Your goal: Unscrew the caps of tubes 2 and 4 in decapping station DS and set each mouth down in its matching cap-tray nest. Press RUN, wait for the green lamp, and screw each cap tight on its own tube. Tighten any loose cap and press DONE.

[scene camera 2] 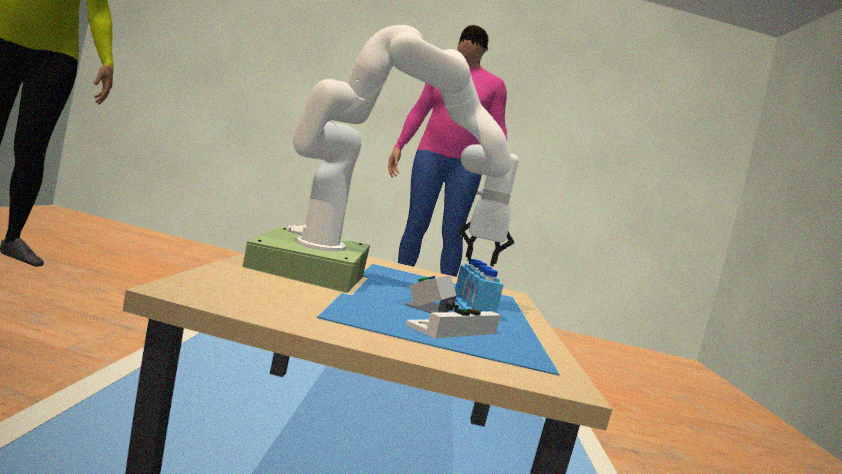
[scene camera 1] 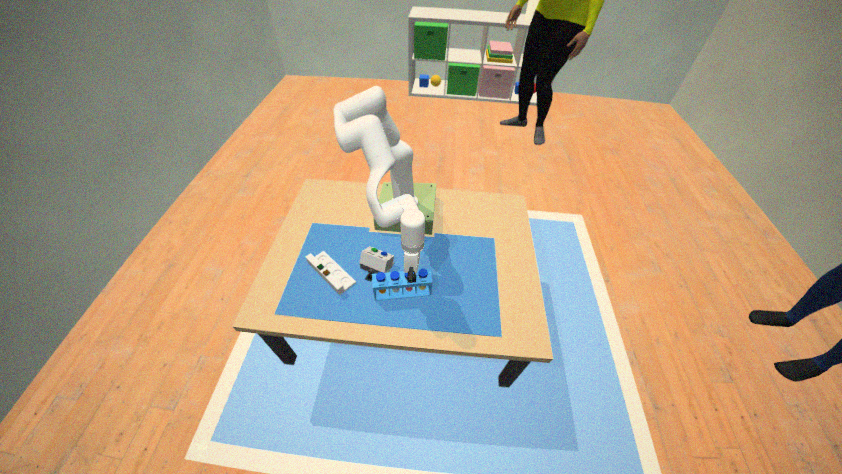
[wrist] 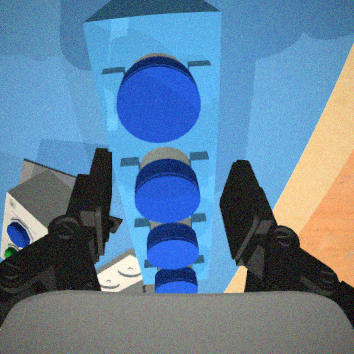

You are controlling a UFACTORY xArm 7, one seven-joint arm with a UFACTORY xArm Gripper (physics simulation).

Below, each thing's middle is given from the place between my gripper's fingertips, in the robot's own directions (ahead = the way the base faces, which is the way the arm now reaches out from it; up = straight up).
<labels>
The grey lamp box [scene camera 2: 425, 292] lies 12 cm behind my hand, 15 cm to the right of it and 8 cm below it.
</labels>
